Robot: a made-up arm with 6 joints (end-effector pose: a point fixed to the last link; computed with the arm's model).
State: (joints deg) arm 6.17 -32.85 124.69 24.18 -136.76 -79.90
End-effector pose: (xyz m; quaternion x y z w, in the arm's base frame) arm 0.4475 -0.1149 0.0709 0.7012 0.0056 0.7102 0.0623
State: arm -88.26 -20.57 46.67 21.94 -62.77 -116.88
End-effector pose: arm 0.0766 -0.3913 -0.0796 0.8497 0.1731 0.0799 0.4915
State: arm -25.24 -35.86 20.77 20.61 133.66 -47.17
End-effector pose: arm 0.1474 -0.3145 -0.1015 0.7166 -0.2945 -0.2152 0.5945
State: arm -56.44 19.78 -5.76 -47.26 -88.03 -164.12
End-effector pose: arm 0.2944 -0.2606 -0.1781 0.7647 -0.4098 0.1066 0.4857
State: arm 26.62 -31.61 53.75 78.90 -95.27 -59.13
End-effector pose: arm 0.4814 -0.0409 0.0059 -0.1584 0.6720 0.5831 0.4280
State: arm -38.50 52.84 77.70 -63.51 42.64 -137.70
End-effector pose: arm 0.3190 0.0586 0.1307 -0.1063 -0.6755 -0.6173 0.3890
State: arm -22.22 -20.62 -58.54 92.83 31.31 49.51
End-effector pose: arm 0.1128 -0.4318 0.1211 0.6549 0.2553 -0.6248 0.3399
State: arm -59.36 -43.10 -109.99 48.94 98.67 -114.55
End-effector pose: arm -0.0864 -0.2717 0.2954 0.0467 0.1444 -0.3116 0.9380
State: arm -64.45 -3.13 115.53 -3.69 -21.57 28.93
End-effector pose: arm 0.3250 -0.2038 0.2811 -0.1958 0.5545 -0.1329 0.7978
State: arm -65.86 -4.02 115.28 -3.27 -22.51 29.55
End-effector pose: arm 0.3241 -0.2089 0.2793 -0.1863 0.5622 -0.1536 0.7910
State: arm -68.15 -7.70 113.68 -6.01 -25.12 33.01
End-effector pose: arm 0.3275 -0.2268 0.2725 -0.1519 0.6010 -0.1928 0.7606
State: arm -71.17 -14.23 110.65 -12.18 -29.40 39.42
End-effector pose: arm 0.3310 -0.2612 0.2588 -0.0868 0.6665 -0.2479 0.6977
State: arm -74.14 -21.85 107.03 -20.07 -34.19 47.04
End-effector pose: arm 0.3264 -0.3054 0.2394 -0.0041 0.7329 -0.3008 0.6102
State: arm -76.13 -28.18 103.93 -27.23 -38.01 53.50
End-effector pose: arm 0.3142 -0.3439 0.2203 0.0687 0.7787 -0.3329 0.5273
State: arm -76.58 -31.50 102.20 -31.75 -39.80 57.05
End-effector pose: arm 0.3063 -0.3639 0.2087 0.1071 0.8006 -0.3401 0.4815
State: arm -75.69 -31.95 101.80 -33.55 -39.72 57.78
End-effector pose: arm 0.3092 -0.3664 0.2059 0.1102 0.8071 -0.3305 0.4767
